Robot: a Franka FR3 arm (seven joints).
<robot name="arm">
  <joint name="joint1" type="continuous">
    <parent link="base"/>
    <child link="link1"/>
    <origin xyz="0 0 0.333" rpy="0 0 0"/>
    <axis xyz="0 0 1"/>
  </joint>
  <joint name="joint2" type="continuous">
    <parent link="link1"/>
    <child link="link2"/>
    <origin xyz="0 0 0" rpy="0 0 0"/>
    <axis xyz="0 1 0"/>
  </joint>
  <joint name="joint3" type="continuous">
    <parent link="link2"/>
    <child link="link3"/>
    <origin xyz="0 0 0.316" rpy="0 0 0"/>
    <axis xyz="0 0 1"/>
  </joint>
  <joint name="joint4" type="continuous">
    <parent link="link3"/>
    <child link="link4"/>
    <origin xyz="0.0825 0 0" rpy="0 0 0"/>
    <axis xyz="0 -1 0"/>
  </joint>
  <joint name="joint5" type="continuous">
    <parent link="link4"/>
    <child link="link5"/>
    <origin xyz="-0.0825 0 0.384" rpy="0 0 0"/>
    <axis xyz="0 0 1"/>
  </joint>
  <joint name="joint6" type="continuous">
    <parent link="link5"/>
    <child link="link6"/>
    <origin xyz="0 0 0" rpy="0 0 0"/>
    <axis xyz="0 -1 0"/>
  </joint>
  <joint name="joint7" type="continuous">
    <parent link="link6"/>
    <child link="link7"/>
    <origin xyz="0.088 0 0" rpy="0 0 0"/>
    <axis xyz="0 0 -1"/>
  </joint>
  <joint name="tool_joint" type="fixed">
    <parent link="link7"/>
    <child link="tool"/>
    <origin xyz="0 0 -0.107" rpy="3.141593 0 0"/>
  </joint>
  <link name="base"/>
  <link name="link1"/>
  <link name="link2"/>
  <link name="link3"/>
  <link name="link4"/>
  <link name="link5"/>
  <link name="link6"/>
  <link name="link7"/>
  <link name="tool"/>
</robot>
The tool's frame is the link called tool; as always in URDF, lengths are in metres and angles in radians. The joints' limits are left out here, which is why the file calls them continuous.
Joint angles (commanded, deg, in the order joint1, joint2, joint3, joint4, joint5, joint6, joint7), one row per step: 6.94, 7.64, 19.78, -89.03, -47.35, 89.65, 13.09; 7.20, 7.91, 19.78, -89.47, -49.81, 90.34, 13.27; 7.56, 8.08, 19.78, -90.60, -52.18, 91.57, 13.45; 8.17, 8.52, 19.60, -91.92, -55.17, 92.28, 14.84; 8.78, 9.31, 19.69, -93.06, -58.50, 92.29, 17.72; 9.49, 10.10, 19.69, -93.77, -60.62, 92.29, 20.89; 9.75, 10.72, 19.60, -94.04, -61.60, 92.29, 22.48; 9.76, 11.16, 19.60, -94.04, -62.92, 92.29, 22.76
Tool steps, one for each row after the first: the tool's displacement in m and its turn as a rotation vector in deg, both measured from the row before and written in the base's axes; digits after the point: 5 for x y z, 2 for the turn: 0.00266, 0.00136, -0.00252, -2.09, -0.97, 0.93; 0.00175, 0.00367, -0.00685, -2.09, -0.70, 1.52; 0.00205, 0.00329, -0.01084, -2.60, -1.13, 0.64; 0.00194, 0.00462, -0.01285, -2.58, -1.91, -0.30; 0.00120, 0.00598, -0.01104, -1.21, -2.03, -0.54; 0.00200, 0.00146, -0.00735, -0.53, -0.86, -0.42; 0.00257, -0.00046, -0.00270, -1.09, -0.42, 0.19
